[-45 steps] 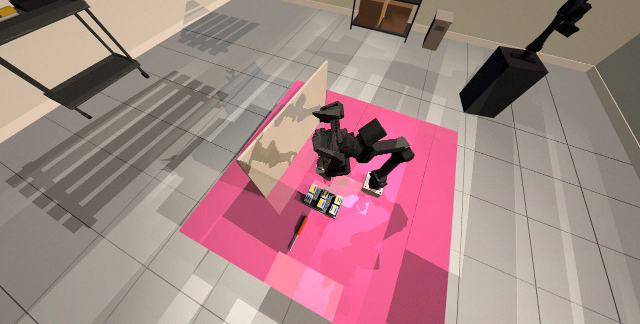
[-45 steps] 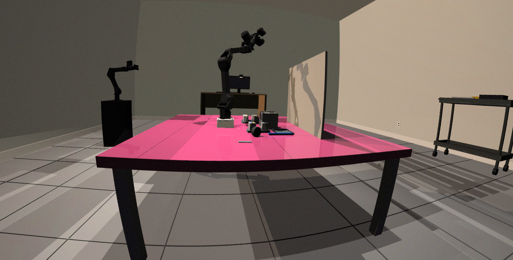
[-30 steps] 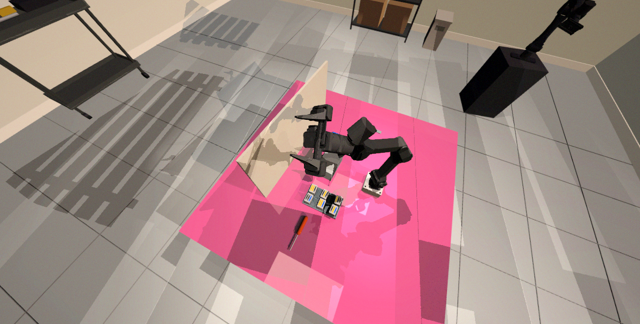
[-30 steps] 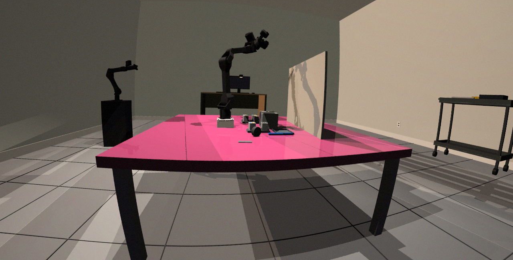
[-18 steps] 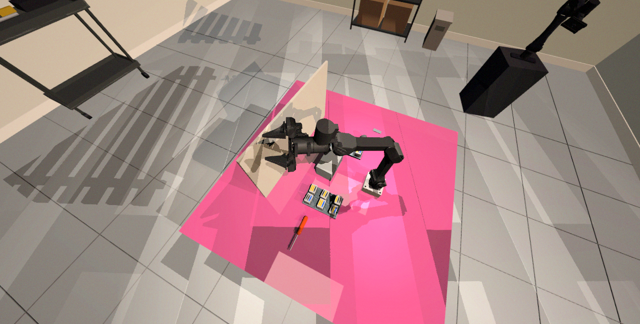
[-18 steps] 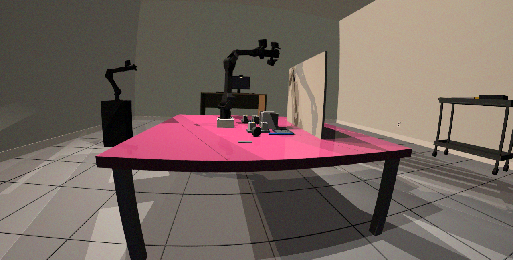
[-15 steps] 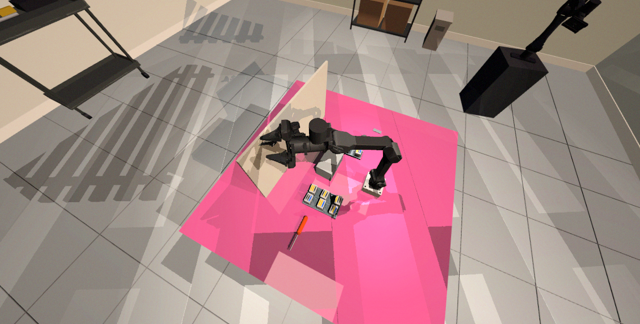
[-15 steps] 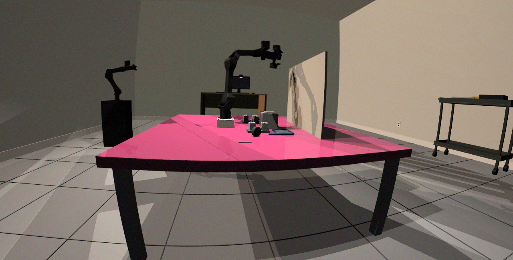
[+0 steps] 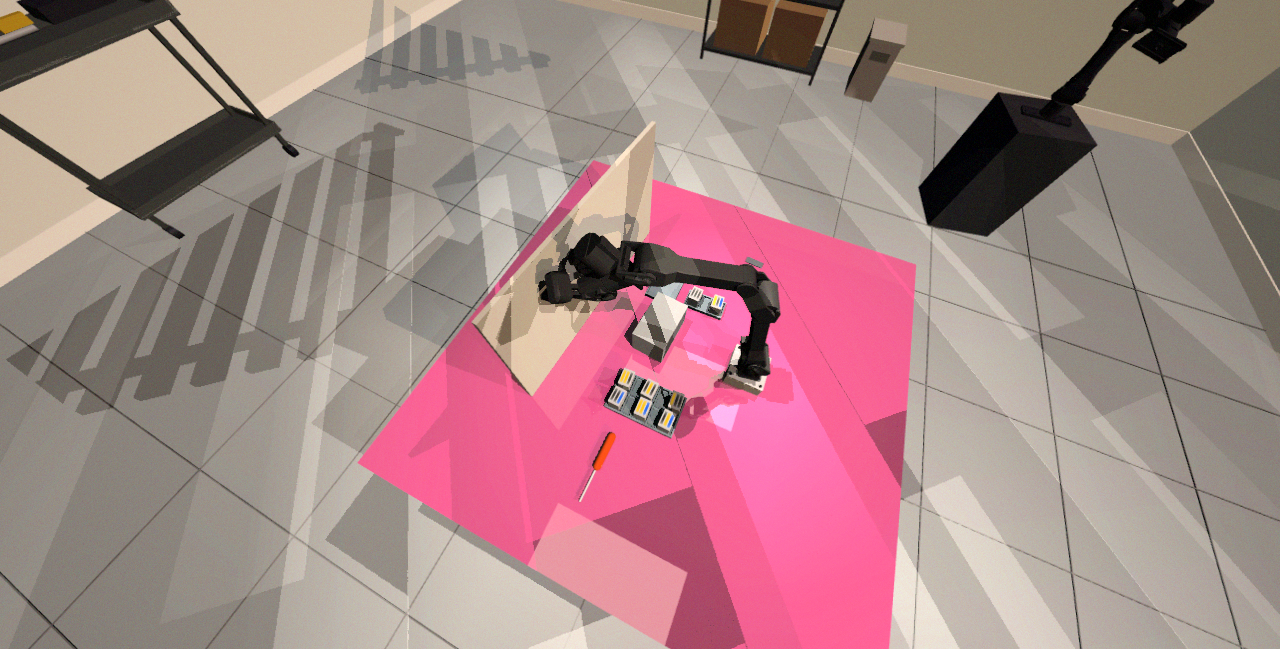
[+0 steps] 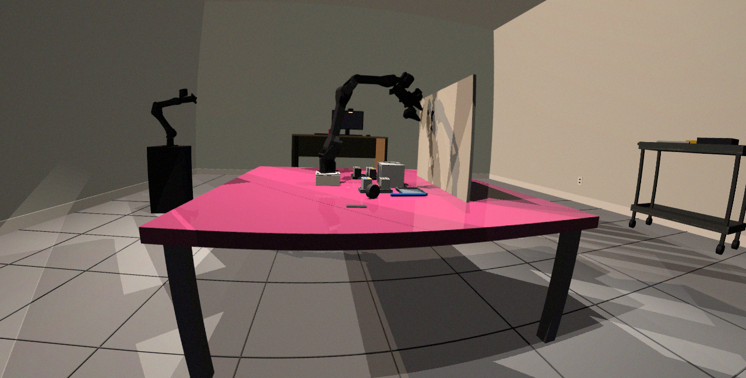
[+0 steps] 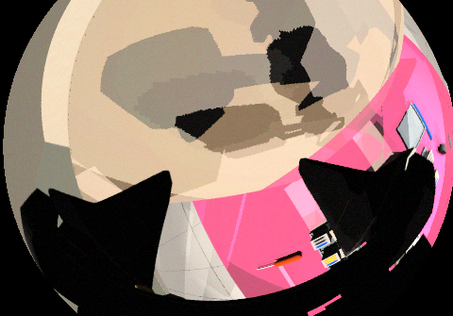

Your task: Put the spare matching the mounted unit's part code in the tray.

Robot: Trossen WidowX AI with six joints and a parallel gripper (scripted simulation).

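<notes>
Right now the spare is 320 mm behind my gripper tip, 270 mm to the right of it and 300 mm below it. Also, from my gripper tip: tall beige board 10 mm behind, 190 mm to the right, 120 mm below; then grey tray 220 mm behind, 310 mm to the right, 340 mm below; then grey box 220 mm behind, 120 mm to the right, 290 mm below.
</notes>
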